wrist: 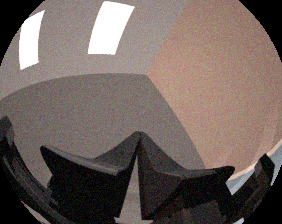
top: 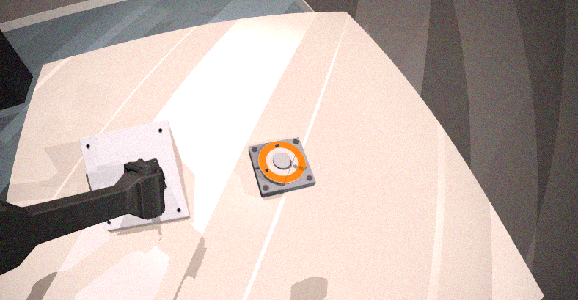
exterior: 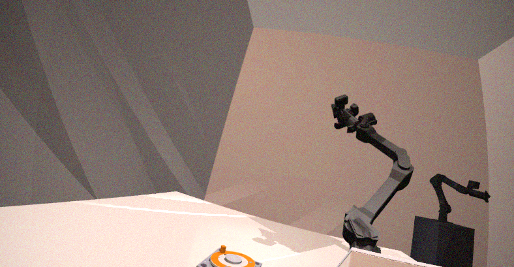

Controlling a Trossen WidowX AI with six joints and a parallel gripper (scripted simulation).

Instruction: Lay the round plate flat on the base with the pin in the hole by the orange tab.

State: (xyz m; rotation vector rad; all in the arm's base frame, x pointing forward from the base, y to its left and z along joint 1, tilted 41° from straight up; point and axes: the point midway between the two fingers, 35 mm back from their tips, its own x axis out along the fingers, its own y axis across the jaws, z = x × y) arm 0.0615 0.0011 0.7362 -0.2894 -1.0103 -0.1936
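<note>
My gripper tip is now 270 mm short of the round plate, 470 mm to the right of it and 630 mm above it. The rest, counted from my gripper tip: base (250 mm ahead, 490 mm to the left, 640 mm below).
</note>
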